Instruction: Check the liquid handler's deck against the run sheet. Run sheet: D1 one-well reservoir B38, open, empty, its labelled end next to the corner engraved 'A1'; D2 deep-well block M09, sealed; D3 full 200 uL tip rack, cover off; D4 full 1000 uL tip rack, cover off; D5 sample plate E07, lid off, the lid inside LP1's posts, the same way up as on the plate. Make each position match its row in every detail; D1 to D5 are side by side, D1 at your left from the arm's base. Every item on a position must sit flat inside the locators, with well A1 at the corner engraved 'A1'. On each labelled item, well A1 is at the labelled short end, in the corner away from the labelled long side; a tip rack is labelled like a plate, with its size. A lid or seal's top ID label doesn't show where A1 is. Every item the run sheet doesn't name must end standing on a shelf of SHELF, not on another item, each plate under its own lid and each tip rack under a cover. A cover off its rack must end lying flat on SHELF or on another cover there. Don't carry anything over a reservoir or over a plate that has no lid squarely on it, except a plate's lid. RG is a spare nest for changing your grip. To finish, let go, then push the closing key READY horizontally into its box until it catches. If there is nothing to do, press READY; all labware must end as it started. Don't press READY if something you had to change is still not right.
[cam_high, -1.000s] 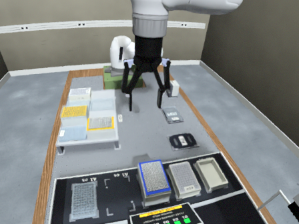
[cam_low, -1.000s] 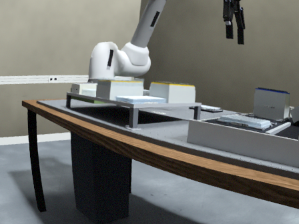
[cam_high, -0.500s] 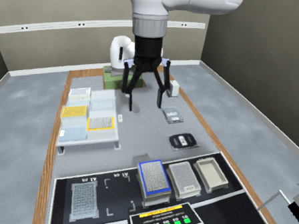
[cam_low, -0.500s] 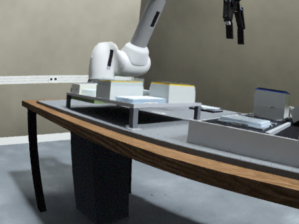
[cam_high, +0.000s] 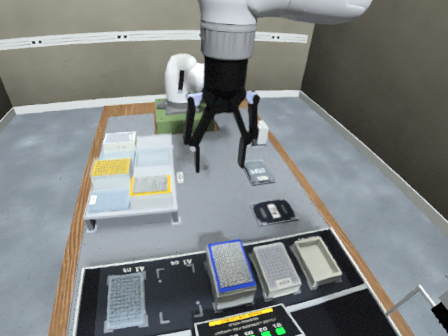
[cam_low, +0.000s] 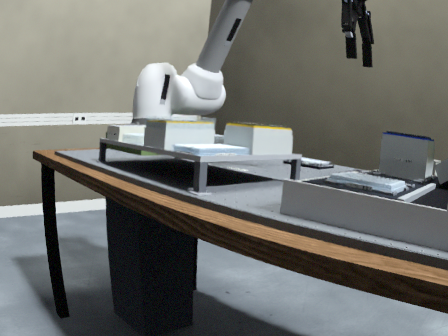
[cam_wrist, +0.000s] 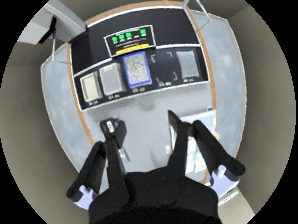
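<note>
Now: the blue-rimmed tip rack 14 cm ahead of my hand, 1 cm to the right of it and 22 cm below it. The rest, counted from my hand: deep-well block: 15 cm ahead, 12 cm to the left, 26 cm below; yellow-rimmed tip rack: 19 cm behind, 15 cm to the right, 23 cm below; clear sample plate: 13 cm ahead, 25 cm to the right, 28 cm below.
</note>
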